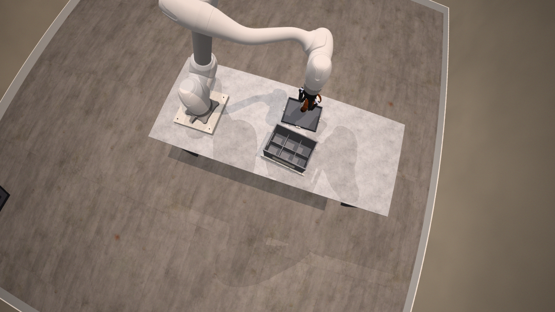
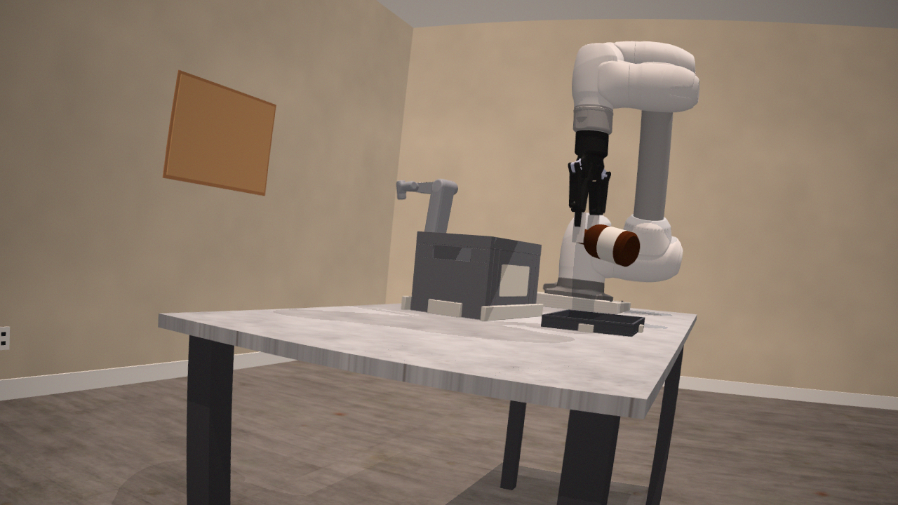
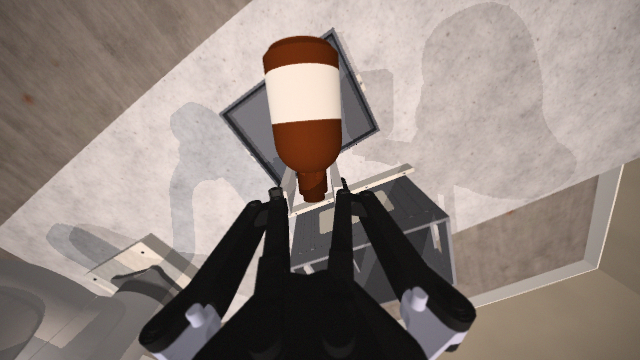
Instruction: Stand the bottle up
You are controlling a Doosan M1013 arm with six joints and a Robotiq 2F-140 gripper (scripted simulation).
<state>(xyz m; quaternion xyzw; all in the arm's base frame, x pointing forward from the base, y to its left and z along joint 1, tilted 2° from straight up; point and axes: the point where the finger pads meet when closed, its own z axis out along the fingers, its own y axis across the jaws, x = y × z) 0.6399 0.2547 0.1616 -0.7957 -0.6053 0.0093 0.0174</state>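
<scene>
My gripper is now 1 cm short of the brown bottle, 5 cm to the right of it and 3 cm above it. Round my hand: grey crate 3 cm ahead, 24 cm to the right, 13 cm below; dark tray 1 cm behind, 4 cm to the left, 20 cm below.
</scene>
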